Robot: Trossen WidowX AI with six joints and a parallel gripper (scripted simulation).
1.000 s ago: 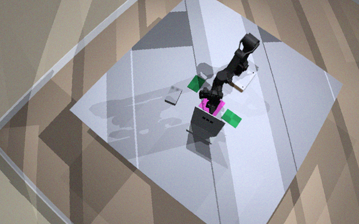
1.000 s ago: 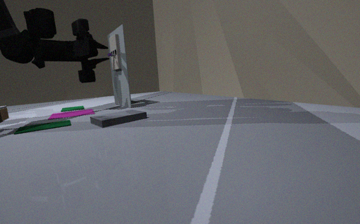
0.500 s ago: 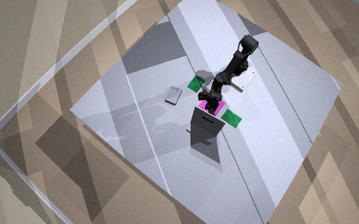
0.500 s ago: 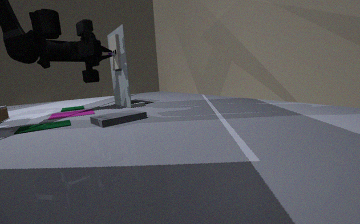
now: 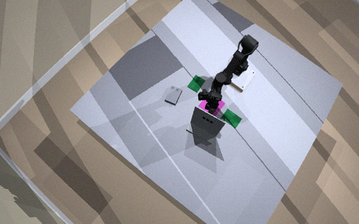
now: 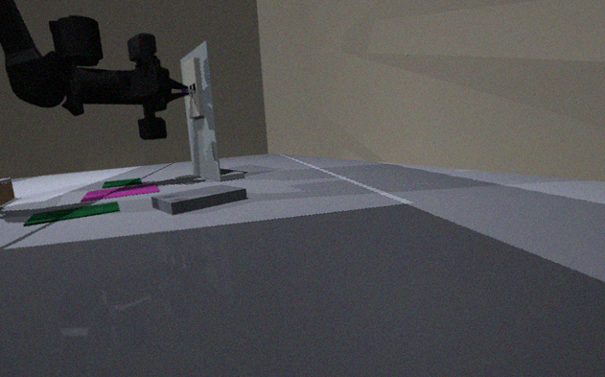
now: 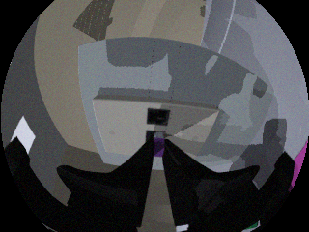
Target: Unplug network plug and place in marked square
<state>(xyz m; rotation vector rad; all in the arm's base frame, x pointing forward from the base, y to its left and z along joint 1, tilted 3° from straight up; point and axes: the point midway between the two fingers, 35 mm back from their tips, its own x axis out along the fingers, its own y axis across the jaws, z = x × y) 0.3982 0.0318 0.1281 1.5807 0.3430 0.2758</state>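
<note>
Now: the upright grey panel 7 cm below my gripper tip and 3 cm ahead of it.
</note>
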